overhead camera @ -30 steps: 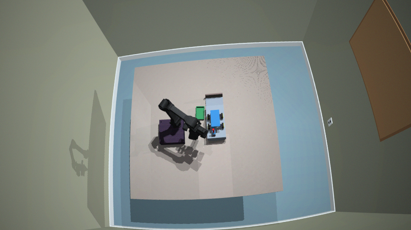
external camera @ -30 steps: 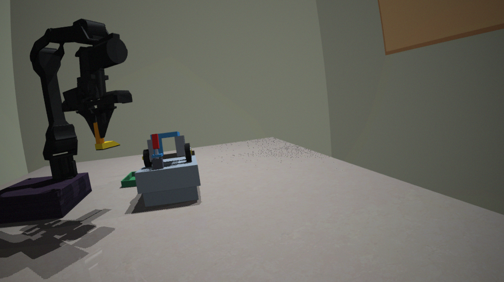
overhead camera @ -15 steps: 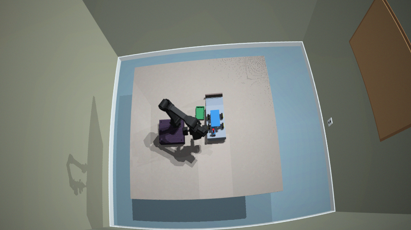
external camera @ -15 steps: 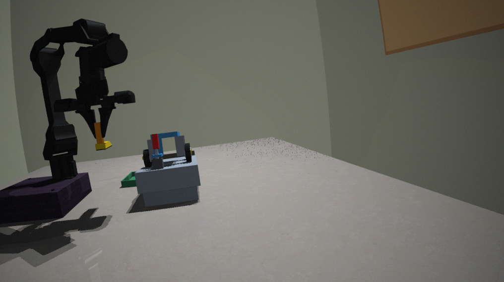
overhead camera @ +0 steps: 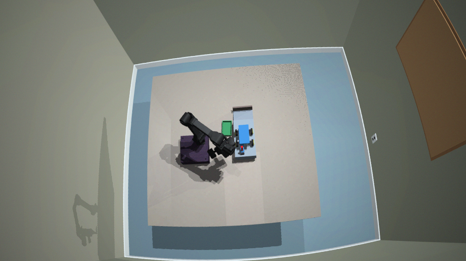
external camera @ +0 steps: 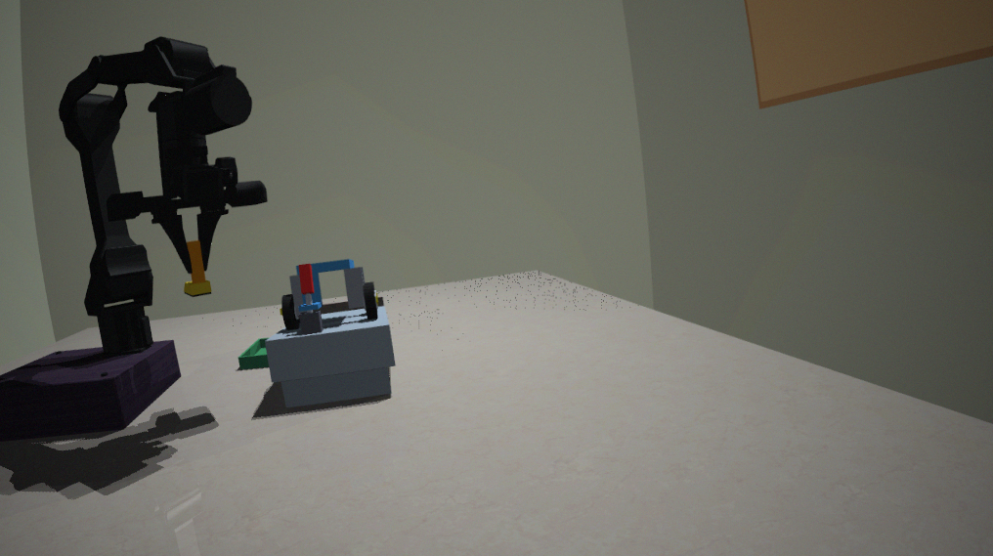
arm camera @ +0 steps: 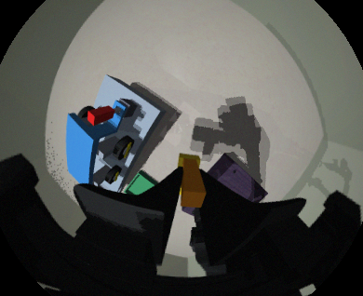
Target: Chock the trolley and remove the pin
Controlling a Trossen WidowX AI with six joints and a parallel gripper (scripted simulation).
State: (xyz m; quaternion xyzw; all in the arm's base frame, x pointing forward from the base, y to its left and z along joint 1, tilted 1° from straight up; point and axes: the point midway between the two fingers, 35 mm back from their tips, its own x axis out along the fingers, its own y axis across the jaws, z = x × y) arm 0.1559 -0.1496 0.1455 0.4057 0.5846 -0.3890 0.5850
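Right now the yellow chock is 20 mm to the left of my gripper tip, 10 mm below it and 10 mm behind it. Round my gripper tip: blue trolley (160 mm ahead, 90 mm to the left, 60 mm below); green tray (220 mm to the left, 180 mm below, 50 mm ahead); red-headed stop pin (130 mm ahead, 50 mm below).
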